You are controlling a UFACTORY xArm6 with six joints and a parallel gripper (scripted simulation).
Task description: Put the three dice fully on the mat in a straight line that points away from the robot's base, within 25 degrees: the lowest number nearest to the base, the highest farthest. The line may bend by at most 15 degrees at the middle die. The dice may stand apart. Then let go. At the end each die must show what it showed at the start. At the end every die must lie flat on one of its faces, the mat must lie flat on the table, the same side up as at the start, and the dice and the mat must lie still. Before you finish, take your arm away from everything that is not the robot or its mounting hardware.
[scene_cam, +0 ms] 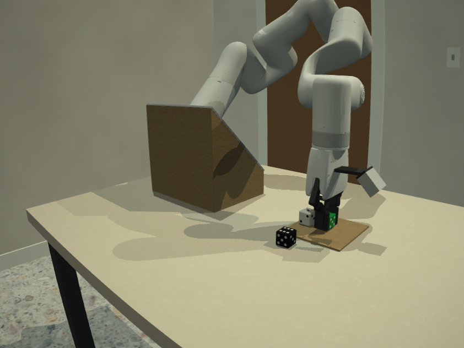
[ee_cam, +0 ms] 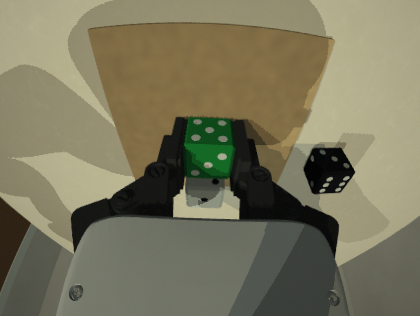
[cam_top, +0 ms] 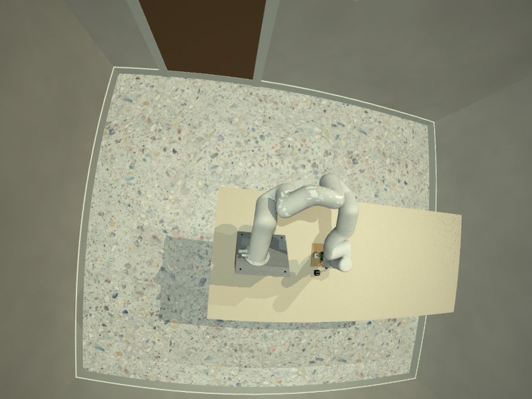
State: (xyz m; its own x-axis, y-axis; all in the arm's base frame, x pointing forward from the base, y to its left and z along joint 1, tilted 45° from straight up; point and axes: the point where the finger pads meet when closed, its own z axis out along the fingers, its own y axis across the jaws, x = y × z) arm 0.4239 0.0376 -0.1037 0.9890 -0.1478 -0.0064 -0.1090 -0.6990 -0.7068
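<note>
Right now my hand is 1 cm above the green die. From my hand the other things lie so: black die: 10 cm to the right, 4 cm behind, 1 cm below; then white die: 5 cm behind, 1 cm to the left, 1 cm below; then brown mat: 3 cm below.
</note>
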